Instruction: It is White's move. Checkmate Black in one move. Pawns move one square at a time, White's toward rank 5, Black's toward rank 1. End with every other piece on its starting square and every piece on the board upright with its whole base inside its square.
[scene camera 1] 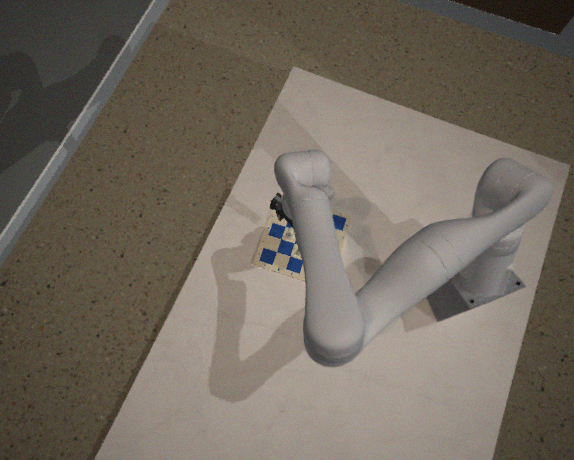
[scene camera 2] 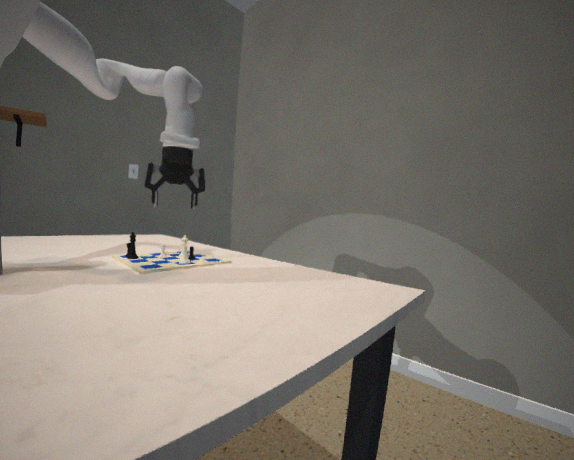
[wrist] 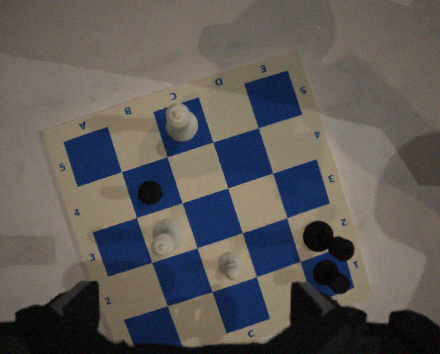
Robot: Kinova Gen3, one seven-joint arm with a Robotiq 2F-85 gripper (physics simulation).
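Places are measured from the arm's base along level axes (x back, y right, z up), in centimetres.
Where they show: gripper, between the fingertips: (scene camera 2: 174, 207) (wrist: 195, 304); arm's base, origin of its link: (scene camera 1: 481, 278).
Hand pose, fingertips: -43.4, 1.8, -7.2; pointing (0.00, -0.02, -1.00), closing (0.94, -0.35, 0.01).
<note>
Each offset is from my fingertips to the top centre of the thing, as dx, dy, dz. Level surfaces: height alone.
My gripper (scene camera 1: 281, 207) (scene camera 2: 174, 205) (wrist: 195, 304) is open and empty, fingers wide apart, high above the chessboard (scene camera 1: 257, 263) (scene camera 2: 140, 271) (wrist: 57, 172). A tall white piece @(+2.0, +9.4, -6.3) (scene camera 2: 184, 248) (wrist: 182, 124) stands upright on C5. A short black pawn @(-2.1, +5.3, -9.5) (scene camera 2: 191, 253) (wrist: 150, 192) stands on B4. A pale round-topped white piece @(-1.9, +1.7, -7.4) (scene camera 1: 289, 234) (wrist: 166, 235) stands on B3. A smaller white piece @(+1.9, -2.2, -9.5) (scene camera 1: 298, 251) (wrist: 230, 265) stands on C2. One black piece @(+9.5, -2.7, -6.3) (wrist: 318, 236) stands on E2, another black piece @(+9.2, -5.9, -9.4) (wrist: 326, 272) on E1; they overlap in scene camera 2. The arm hides much of the board in scene camera 1.
The board lies on the pale table @(dz -13.3) (scene camera 1: 425, 400) (scene camera 2: 150, 350), near its edge. The white arm (scene camera 1: 327, 280) (scene camera 2: 178, 112) reaches over the board from its base (scene camera 1: 492, 300). Arm shadows fall across the table and board. Grey walls stand beyond the table.
</note>
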